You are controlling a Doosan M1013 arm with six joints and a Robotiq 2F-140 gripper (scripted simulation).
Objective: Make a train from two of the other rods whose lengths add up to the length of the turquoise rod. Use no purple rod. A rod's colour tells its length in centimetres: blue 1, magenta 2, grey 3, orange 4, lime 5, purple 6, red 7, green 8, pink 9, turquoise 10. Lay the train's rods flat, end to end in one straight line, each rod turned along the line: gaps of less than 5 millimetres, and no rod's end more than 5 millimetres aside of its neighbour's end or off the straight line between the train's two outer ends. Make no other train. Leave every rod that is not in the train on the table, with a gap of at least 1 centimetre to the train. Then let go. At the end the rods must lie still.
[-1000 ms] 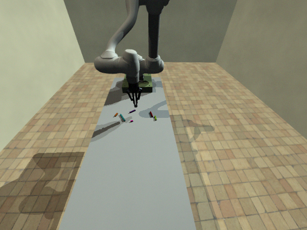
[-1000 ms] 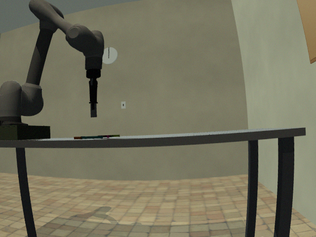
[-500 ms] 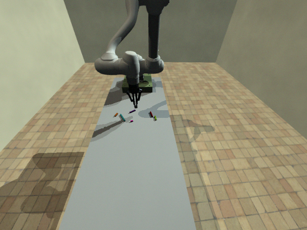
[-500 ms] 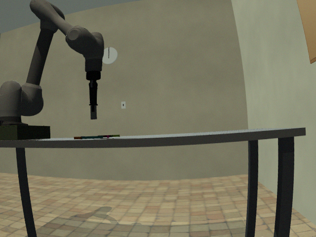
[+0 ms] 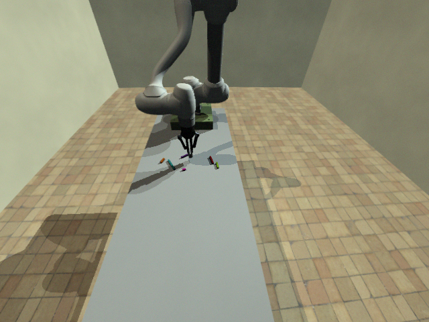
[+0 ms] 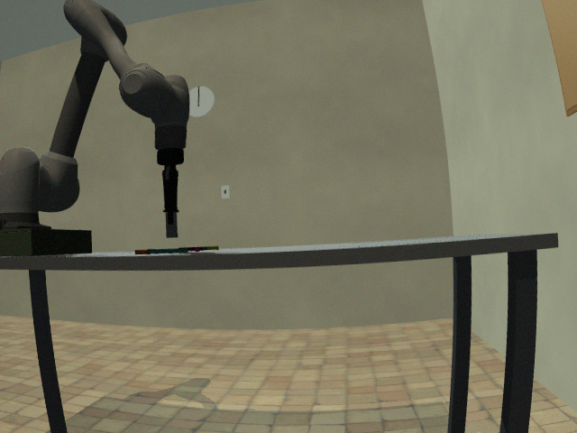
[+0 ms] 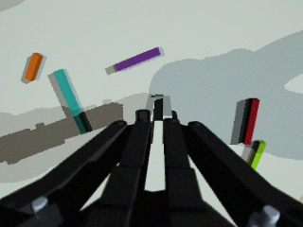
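Now: hand 40 mm past the purple rod, 40 mm to the left of it and 70 mm above it. The rest, counted from my hand: grey rod: 30 mm below; then magenta rod: 90 mm ahead, 30 mm to the right, 70 mm below; then turquoise rod: 50 mm ahead, 120 mm to the right, 70 mm below.
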